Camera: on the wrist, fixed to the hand. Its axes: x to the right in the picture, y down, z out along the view.
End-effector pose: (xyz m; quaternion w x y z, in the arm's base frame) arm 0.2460 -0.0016 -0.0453 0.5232 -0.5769 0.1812 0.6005
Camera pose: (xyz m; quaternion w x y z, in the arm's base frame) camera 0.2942 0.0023 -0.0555 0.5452 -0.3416 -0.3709 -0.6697
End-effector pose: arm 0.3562 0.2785 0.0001 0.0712 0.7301 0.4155 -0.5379
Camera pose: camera 0.3492 0.3271 0.0052 0.6612 0.2237 -0.7044 -0.1288
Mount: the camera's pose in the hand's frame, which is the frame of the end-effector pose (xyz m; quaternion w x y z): 0.0209 -0.0379 -0.0238 0.0130 0.0344 0.2986 -0.9537
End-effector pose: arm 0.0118 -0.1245 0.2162 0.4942 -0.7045 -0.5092 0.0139
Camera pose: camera 0.0076 -0.1257 0.2654 0.1960 0.4893 -0.5304 -0.6640
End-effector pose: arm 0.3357 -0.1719 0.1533 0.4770 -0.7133 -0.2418 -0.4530
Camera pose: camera 0.3062 -0.1789 0.1923 0.3291 -0.3730 0.5566 0.6655
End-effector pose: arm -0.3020 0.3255 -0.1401 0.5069 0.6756 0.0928 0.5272
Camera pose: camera -0.2968 0.3710 -0.1585 0.4584 -0.2197 0.8150 -0.2780
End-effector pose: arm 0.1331 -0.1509 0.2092 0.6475 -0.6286 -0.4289 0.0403
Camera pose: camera 0.1422 -0.1649 0.2557 0.1965 0.4111 -0.4103 -0.7899
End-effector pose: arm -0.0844 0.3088 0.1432 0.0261 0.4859 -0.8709 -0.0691
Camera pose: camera -0.0608 0.2691 0.1608 0.1778 0.8584 0.4575 0.1493
